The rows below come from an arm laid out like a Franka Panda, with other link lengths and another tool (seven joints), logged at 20 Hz.
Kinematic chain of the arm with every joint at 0, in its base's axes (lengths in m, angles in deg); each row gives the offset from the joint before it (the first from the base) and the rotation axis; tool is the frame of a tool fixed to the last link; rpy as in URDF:
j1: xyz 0 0 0.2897 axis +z
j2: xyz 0 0 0 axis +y
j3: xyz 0 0 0.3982 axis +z
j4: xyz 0.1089 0 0 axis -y
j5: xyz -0.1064 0 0.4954 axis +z
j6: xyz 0 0 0 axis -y
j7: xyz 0.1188 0 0 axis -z
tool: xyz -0.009 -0.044 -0.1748 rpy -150.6 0 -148.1
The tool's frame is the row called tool.
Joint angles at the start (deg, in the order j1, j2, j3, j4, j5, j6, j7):
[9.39 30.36 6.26 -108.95 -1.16 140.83 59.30]
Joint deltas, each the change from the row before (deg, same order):
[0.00 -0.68 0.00 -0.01 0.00 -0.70 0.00]
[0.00 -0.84 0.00 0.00 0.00 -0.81 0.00]
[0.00 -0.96 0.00 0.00 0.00 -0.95 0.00]
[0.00 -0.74 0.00 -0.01 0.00 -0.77 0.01]
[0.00 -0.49 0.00 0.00 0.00 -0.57 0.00]
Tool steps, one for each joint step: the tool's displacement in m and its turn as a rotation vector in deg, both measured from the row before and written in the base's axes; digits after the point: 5 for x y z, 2 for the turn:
[0.00004 -0.00019 0.00815 -0.08 0.01 0.03]
[0.00018 -0.00020 0.01025 -0.08 -0.05 0.03]
[-0.00005 -0.00028 0.01168 -0.10 -0.03 0.04]
[-0.00036 -0.00028 0.00886 -0.09 0.02 0.02]
[-0.00042 -0.00024 0.00584 -0.08 0.06 0.02]

